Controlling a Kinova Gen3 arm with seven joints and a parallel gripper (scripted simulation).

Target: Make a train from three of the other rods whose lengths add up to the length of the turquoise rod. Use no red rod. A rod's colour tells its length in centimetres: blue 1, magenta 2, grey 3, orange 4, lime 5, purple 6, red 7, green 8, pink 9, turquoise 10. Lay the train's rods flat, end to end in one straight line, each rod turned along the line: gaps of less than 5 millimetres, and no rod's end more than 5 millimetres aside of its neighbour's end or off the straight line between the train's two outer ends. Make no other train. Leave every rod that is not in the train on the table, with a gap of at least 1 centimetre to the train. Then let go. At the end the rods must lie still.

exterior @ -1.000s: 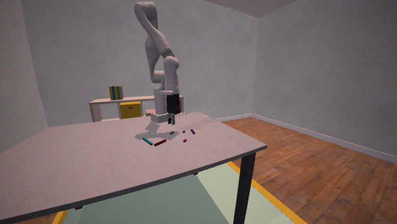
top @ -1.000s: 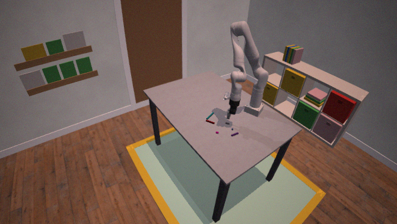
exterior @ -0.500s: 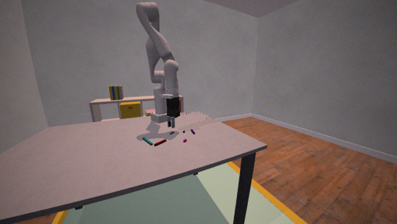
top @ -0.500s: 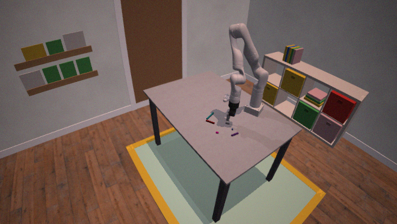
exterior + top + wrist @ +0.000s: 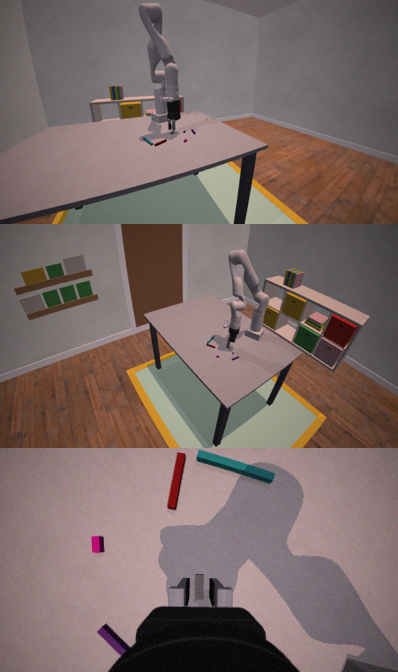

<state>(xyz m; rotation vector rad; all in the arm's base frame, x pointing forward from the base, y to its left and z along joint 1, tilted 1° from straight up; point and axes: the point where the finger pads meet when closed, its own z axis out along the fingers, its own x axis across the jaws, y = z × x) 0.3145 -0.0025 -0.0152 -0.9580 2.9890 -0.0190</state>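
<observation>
Right now my hand is 40 mm above the grey rod. Round my hand: red rod 100 mm ahead, 90 mm to the right, 40 mm below; blue rod 20 mm ahead, 70 mm to the left, 40 mm below; purple rod 40 mm ahead, 120 mm to the left, 40 mm below.
</observation>
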